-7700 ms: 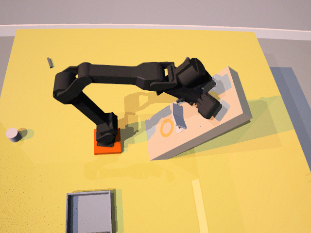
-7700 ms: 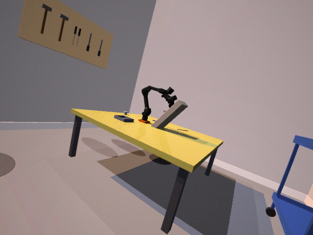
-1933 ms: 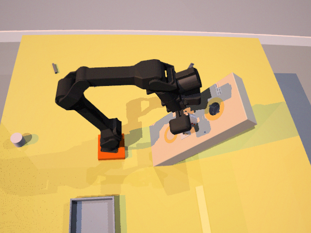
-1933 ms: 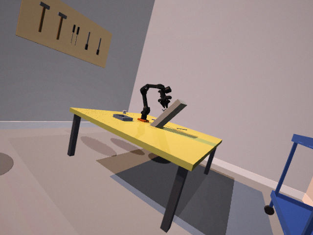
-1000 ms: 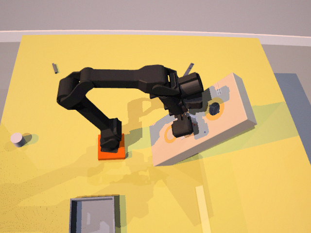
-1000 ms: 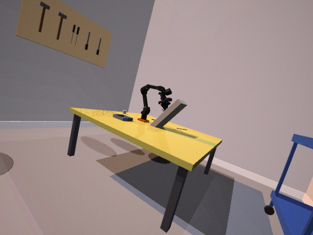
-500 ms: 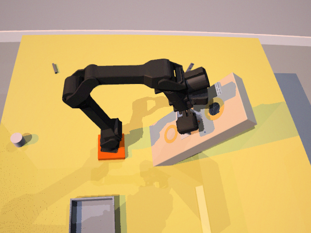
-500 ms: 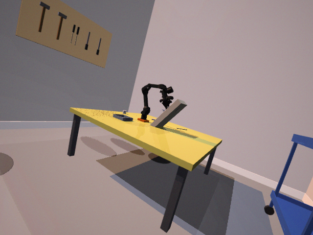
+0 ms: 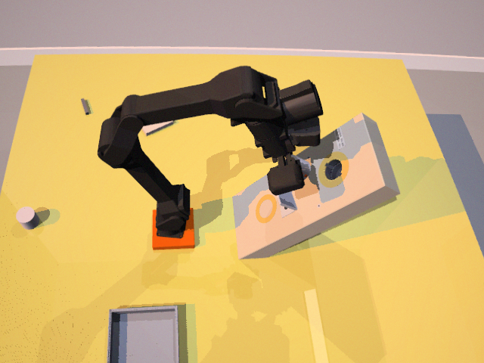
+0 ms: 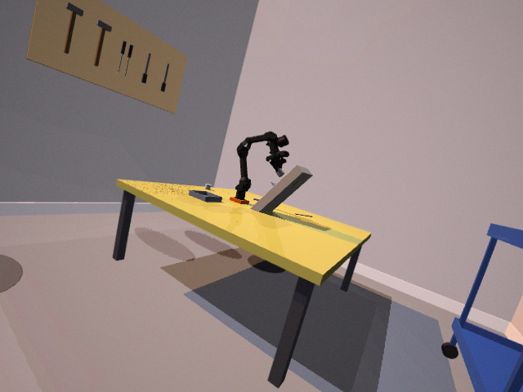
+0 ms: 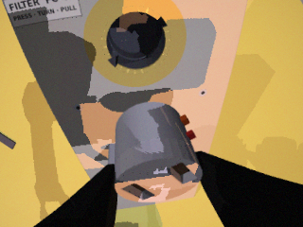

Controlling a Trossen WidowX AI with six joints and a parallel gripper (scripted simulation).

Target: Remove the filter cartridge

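Now: the grey tray 330 mm to the right of my gripper tip, 270 mm below it and 270 mm behind it. Also, from my gripper tip: grey flap 110 mm below, 10 mm ahead; round filter cartridge right at my gripper tip; service panel 100 mm below, 60 mm ahead, 10 mm to the left.
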